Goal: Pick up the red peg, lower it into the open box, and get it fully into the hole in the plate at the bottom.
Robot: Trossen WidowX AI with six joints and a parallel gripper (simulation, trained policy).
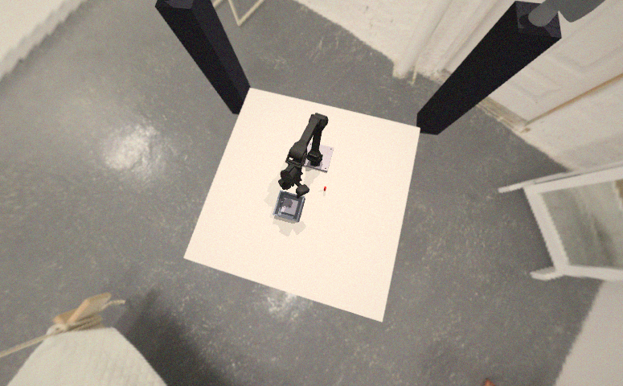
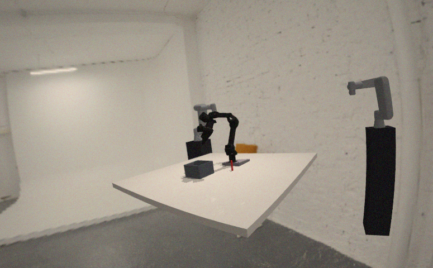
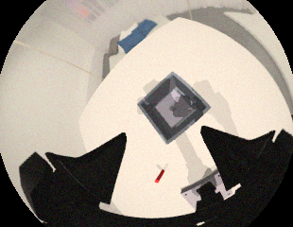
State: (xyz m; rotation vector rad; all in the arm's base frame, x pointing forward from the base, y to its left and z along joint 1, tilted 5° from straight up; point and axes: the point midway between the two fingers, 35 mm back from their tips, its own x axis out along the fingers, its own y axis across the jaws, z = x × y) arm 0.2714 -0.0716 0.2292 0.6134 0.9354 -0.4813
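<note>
The red peg lies 90 mm behind my gripper tip, 170 mm to the left of it and 200 mm below it. Also, from my gripper tip: plate 60 mm ahead, 40 mm to the right, 190 mm below; then grey box 60 mm ahead, 40 mm to the right, 210 mm below.
</note>
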